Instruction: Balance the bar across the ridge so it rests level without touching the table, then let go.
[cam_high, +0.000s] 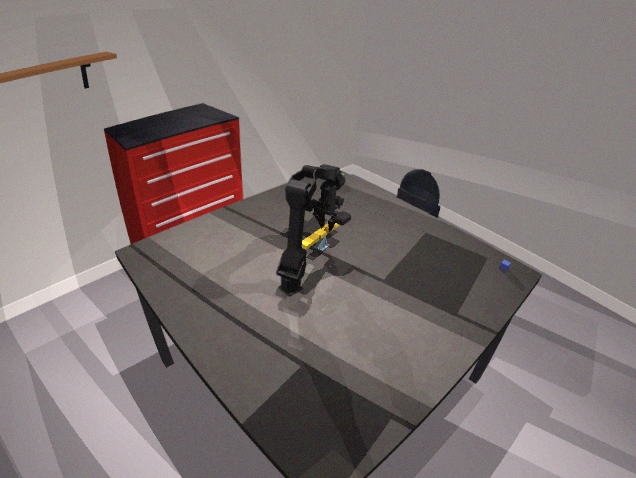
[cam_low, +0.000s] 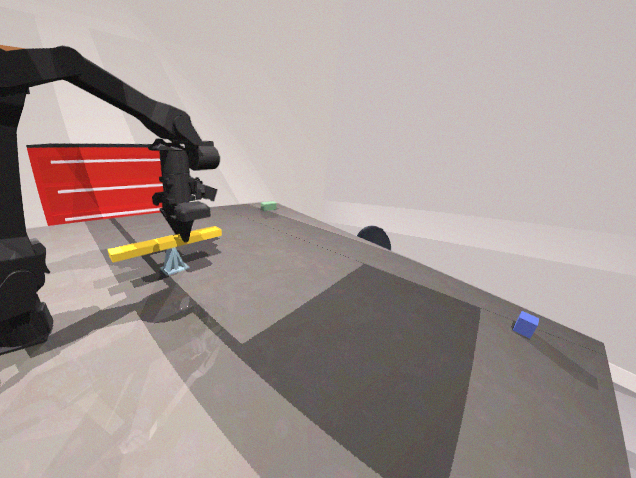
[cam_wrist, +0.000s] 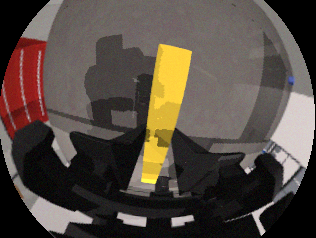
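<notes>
Right now my gripper tip is 30 mm past the yellow bar and 10 mm to the left of it. The rest, counted from my gripper tip: small green block (460 mm ahead, 380 mm to the left, 50 mm below); then small blue cube (620 mm to the right, 460 mm ahead, 50 mm below).
</notes>
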